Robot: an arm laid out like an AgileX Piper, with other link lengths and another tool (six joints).
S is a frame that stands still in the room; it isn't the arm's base.
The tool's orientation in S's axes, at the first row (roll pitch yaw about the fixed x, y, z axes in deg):
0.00 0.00 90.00
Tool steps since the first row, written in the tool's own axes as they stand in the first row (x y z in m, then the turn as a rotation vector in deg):
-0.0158 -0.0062 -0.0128 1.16 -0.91 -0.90
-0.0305 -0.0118 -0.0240 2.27 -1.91 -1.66
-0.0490 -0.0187 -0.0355 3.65 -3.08 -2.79
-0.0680 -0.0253 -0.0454 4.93 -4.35 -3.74
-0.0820 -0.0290 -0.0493 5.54 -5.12 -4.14
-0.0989 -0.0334 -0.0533 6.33 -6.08 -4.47
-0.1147 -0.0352 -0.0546 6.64 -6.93 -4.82
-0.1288 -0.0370 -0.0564 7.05 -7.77 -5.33
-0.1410 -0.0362 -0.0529 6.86 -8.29 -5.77
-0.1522 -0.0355 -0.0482 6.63 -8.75 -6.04
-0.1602 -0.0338 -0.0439 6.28 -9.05 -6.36
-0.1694 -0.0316 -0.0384 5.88 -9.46 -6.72
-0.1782 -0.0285 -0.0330 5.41 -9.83 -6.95
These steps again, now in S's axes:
0.0062 -0.0158 -0.0128 0.91 1.16 -0.90
0.0118 -0.0305 -0.0240 1.91 2.27 -1.66
0.0187 -0.0490 -0.0355 3.08 3.65 -2.79
0.0253 -0.0680 -0.0454 4.35 4.93 -3.74
0.0290 -0.0820 -0.0493 5.12 5.54 -4.14
0.0334 -0.0989 -0.0533 6.08 6.33 -4.47
0.0352 -0.1147 -0.0546 6.93 6.64 -4.82
0.0370 -0.1288 -0.0564 7.77 7.05 -5.33
0.0362 -0.1410 -0.0529 8.29 6.86 -5.77
0.0355 -0.1522 -0.0482 8.75 6.63 -6.04
0.0338 -0.1602 -0.0439 9.05 6.28 -6.36
0.0316 -0.1694 -0.0384 9.46 5.88 -6.72
0.0285 -0.1782 -0.0330 9.83 5.41 -6.95

